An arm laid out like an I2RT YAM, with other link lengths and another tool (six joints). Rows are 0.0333 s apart.
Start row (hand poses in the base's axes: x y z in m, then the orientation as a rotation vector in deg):
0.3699 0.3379 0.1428 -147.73 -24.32 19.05
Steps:
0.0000 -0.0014 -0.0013 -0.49 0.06 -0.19
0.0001 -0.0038 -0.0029 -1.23 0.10 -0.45
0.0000 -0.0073 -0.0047 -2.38 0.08 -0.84
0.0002 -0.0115 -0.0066 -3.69 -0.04 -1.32
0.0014 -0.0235 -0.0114 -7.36 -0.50 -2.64
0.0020 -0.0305 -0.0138 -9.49 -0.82 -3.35
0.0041 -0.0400 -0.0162 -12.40 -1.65 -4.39
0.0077 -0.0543 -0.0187 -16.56 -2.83 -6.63
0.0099 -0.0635 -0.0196 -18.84 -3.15 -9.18
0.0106 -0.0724 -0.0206 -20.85 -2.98 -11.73
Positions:
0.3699 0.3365 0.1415 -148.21 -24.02 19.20
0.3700 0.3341 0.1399 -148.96 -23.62 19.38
0.3699 0.3306 0.1381 -150.13 -23.03 19.56
0.3701 0.3264 0.1362 -151.49 -22.34 19.62
0.3713 0.3144 0.1314 -155.33 -20.44 19.63
0.3719 0.3074 0.1290 -157.55 -19.39 19.57
0.3740 0.2979 0.1266 -160.70 -17.97 18.94
0.3776 0.2836 0.1241 -165.22 -14.79 17.69
0.3798 0.2744 0.1232 -167.62 -10.98 16.91
0.3805 0.2655 0.1222 -169.54 -6.96 16.72

